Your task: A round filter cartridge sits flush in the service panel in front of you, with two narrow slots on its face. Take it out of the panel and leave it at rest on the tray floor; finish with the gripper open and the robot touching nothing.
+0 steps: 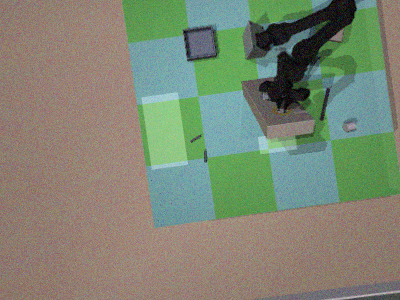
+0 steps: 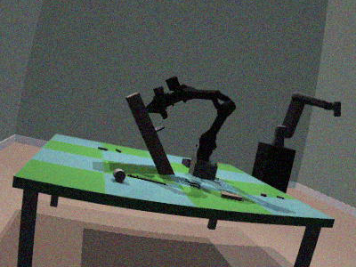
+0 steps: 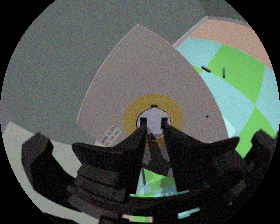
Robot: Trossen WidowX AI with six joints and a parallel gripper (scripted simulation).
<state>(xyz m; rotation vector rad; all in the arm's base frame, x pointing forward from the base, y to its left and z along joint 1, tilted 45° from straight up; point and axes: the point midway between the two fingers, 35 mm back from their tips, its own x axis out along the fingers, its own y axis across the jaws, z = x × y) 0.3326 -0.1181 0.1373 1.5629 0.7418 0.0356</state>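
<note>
Now: the round filter cartridge 20 mm ahead of my gripper tip and 10 mm below it. Round my gripper tip: pale block (410 mm to the left, 400 mm behind, 280 mm below).
</note>
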